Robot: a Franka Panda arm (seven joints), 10 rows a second.
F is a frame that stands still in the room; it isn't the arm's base.
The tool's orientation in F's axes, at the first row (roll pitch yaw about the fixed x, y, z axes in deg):
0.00, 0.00, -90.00
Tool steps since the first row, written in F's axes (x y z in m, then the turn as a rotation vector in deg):
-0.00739, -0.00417, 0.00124, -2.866, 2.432, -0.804
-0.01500, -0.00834, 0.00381, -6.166, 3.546, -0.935
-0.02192, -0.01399, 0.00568, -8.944, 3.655, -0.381
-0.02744, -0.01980, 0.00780, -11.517, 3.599, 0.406
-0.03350, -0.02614, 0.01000, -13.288, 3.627, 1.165
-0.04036, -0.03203, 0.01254, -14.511, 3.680, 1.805
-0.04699, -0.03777, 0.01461, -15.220, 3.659, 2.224
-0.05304, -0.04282, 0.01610, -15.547, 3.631, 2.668
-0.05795, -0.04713, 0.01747, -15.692, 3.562, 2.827
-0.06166, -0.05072, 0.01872, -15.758, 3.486, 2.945
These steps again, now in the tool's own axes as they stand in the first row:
0.00417, -0.00739, 0.00124, -2.432, -2.866, -0.804
0.00834, -0.01500, 0.00381, -3.546, -6.166, -0.935
0.01399, -0.02192, 0.00568, -3.655, -8.944, -0.381
0.01980, -0.02744, 0.00780, -3.599, -11.517, 0.406
0.02614, -0.03350, 0.01000, -3.627, -13.288, 1.165
0.03203, -0.04036, 0.01254, -3.680, -14.511, 1.805
0.03777, -0.04699, 0.01461, -3.659, -15.220, 2.224
0.04282, -0.05304, 0.01610, -3.631, -15.547, 2.668
0.04713, -0.05795, 0.01747, -3.562, -15.692, 2.827
0.05072, -0.06166, 0.01872, -3.486, -15.758, 2.945

